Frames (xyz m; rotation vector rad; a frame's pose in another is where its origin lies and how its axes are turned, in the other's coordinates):
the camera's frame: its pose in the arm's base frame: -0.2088 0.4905 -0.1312 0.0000 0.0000 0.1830
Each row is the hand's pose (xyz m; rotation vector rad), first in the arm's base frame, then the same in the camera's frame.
Working: the arm's base frame: its pose in the camera's frame: 0.1161 -0.5203 0.1312 0.0000 0.0000 -0.1830

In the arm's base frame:
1: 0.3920 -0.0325 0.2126 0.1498 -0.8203 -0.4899
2: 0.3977 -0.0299 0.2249 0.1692 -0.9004 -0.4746
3: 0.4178 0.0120 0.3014 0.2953 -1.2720 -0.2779
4: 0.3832 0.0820 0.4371 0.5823 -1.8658 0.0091
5: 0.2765 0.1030 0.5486 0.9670 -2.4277 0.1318
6: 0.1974 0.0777 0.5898 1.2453 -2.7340 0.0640
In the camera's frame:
1: 0.4956 -0.6236 0.3438 0.0749 -0.8380 -0.6620
2: 0.5017 -0.6221 0.3561 0.0870 -0.9201 -0.6444
3: 0.5291 -0.5845 0.4326 0.1788 -1.3009 -0.4339
4: 0.5078 -0.5094 0.5683 0.4097 -1.9128 -0.1115
5: 0.4067 -0.4693 0.6798 0.7399 -2.5016 0.0669
6: 0.3243 -0.4798 0.7210 0.9893 -2.8335 0.0449

